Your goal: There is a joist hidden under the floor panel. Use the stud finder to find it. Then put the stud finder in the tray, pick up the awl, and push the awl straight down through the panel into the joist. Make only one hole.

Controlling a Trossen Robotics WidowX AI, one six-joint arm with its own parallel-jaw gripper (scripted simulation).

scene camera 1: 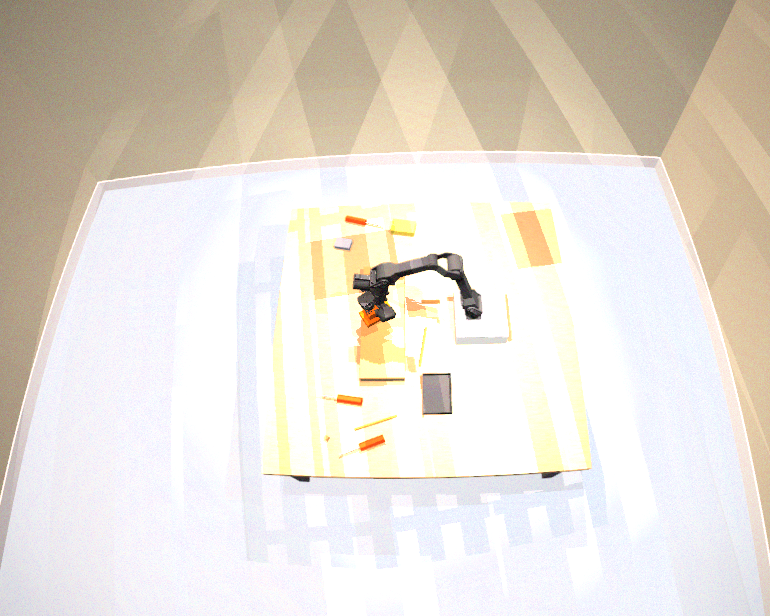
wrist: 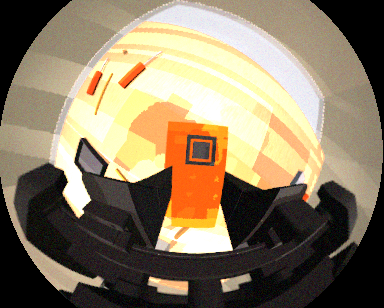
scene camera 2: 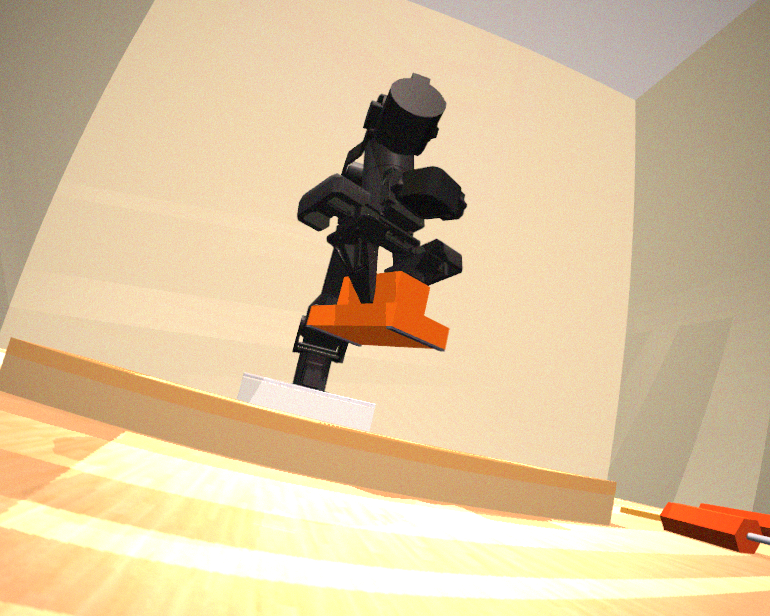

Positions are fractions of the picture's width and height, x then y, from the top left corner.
Observation:
In view: the gripper (scene camera 2: 0.50,0.51), a stud finder (scene camera 2: 0.51,0.52) and a dark grey tray (scene camera 1: 0.57,0.65).
The stud finder also shows in the wrist view (wrist: 0.51,0.50). The gripper also shows in the wrist view (wrist: 0.51,0.55). The dark grey tray shows as well in the wrist view (wrist: 0.23,0.52).

